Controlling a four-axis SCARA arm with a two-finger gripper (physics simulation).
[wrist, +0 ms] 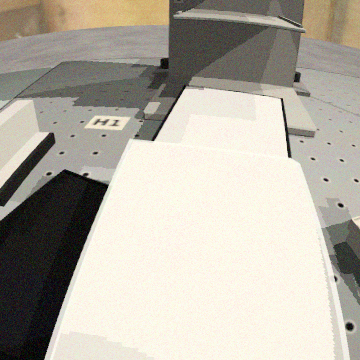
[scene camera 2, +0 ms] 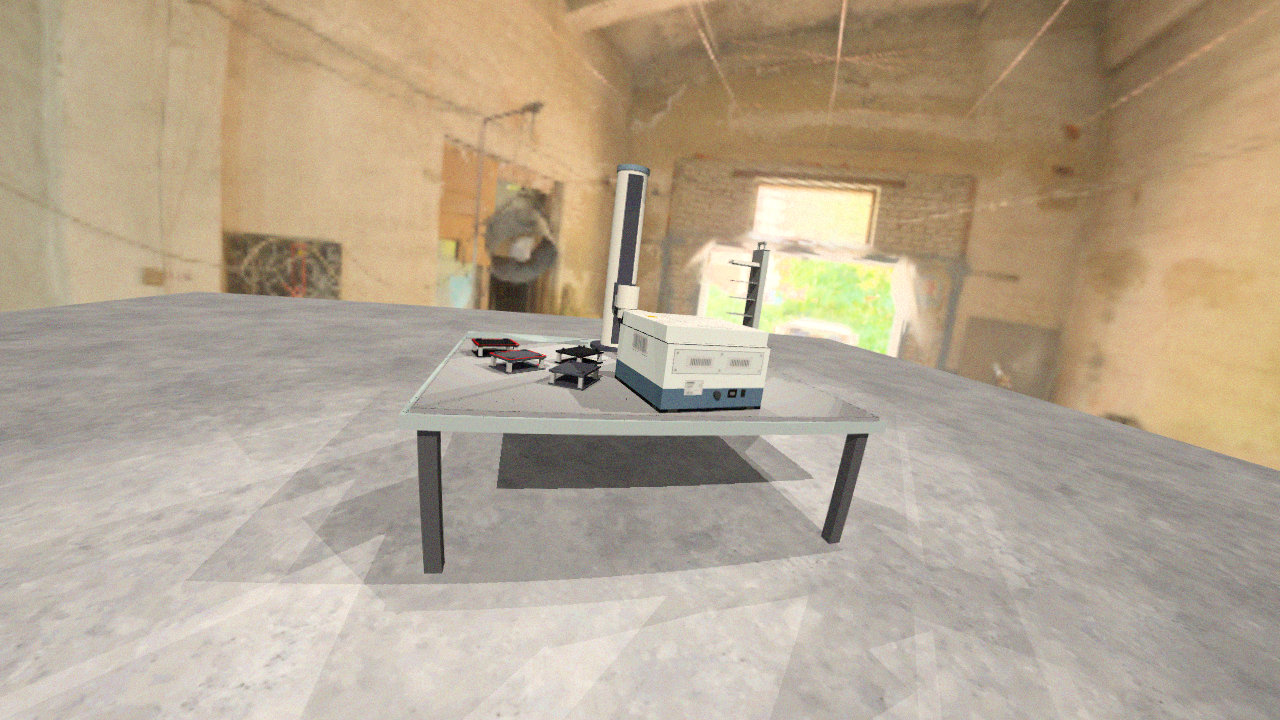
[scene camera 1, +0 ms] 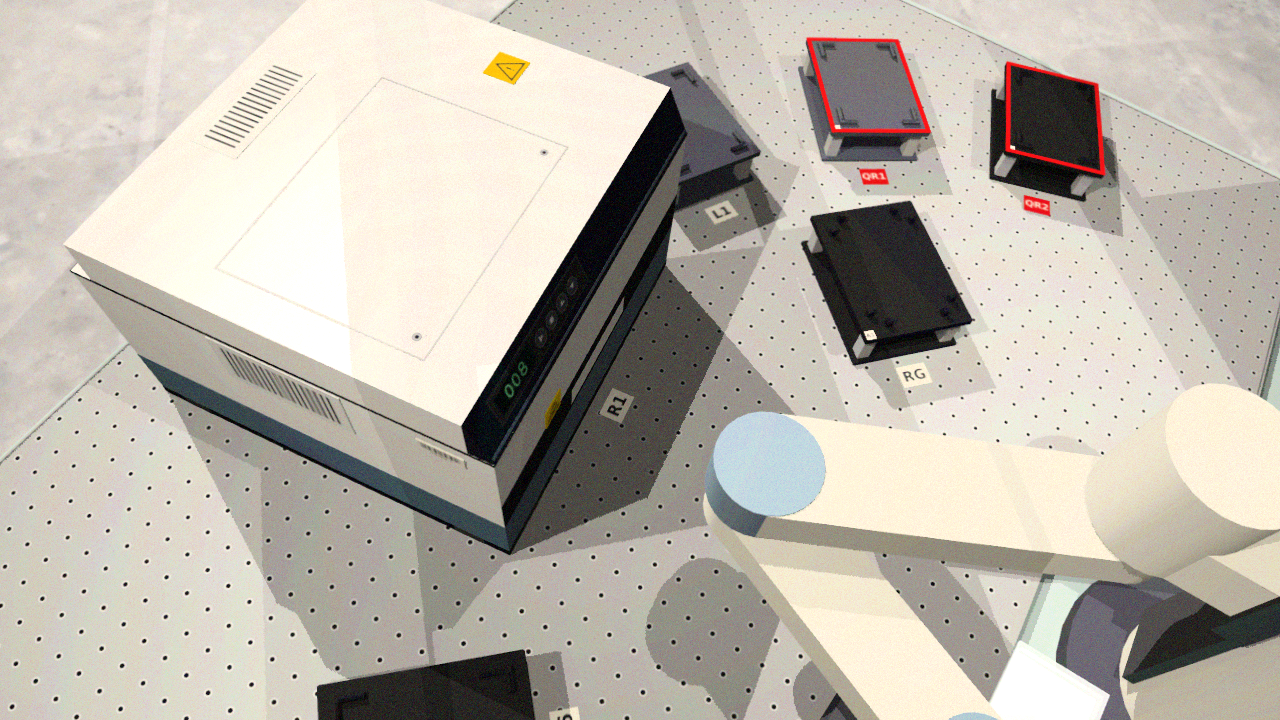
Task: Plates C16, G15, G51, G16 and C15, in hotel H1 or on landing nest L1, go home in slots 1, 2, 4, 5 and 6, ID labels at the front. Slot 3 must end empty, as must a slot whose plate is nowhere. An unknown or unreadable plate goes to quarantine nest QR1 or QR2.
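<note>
Scene camera 1 gives me an R1 tag (scene camera 1: 617,404). On scene camera 2 I'm seeing a grey upright (scene camera 2: 758,275), and the wrist view has that upright too (wrist: 203,48).
</note>
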